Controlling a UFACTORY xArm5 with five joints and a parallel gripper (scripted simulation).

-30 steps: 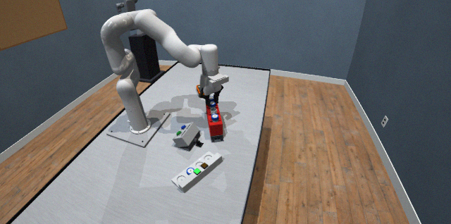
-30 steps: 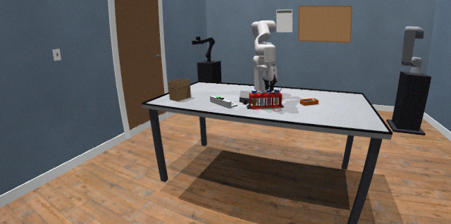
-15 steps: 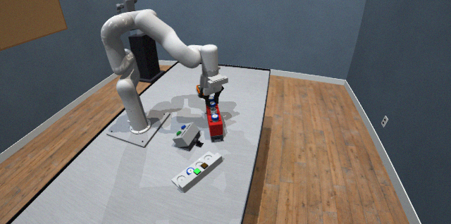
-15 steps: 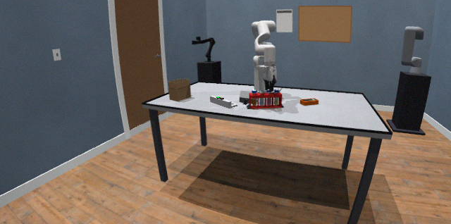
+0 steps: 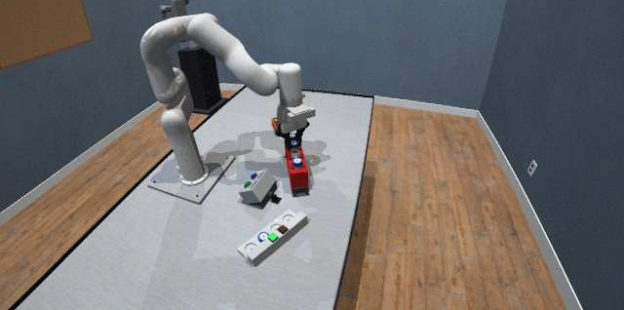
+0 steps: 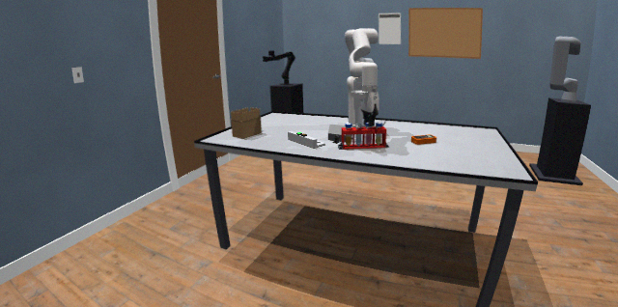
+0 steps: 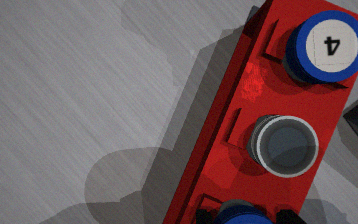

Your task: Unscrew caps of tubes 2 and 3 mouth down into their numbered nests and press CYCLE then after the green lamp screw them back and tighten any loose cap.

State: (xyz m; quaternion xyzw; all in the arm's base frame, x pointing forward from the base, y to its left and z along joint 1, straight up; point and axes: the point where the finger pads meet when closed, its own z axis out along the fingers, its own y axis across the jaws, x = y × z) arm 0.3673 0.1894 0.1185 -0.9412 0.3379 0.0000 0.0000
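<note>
My hand is 1 cm above the blue-rimmed cap. From my hand the other things lie so: grey key housing (18 cm to the right, 8 cm below, 8 cm behind); blue key (16 cm to the right, 9 cm behind, 6 cm below); green key (20 cm to the right, 10 cm behind, 6 cm below).
</note>
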